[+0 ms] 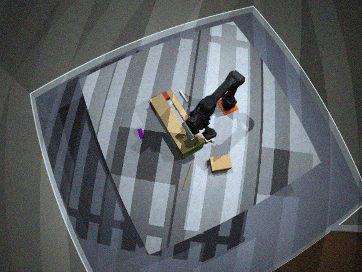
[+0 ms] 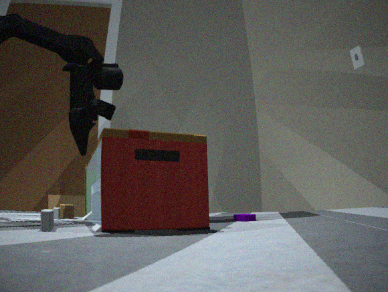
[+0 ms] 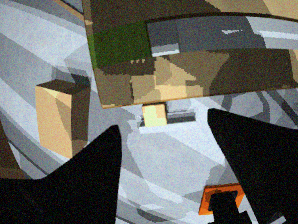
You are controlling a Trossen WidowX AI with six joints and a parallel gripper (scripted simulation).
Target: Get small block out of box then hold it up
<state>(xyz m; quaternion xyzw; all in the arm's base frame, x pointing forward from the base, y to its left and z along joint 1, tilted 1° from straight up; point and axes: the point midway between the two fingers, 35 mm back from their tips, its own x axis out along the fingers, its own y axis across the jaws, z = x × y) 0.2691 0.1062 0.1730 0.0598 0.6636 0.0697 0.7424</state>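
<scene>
Now: gripper tip 130 mm above the block, 40 mm past it and 20 mm to the right of it. Round my gripper tip: tan slab: 190 mm to the left, 120 mm below, 30 mm behind; then long box: 140 mm to the right, 90 mm below, 50 mm ahead; then thin stick: 170 mm ahead, 160 mm to the left, 150 mm below.
</scene>
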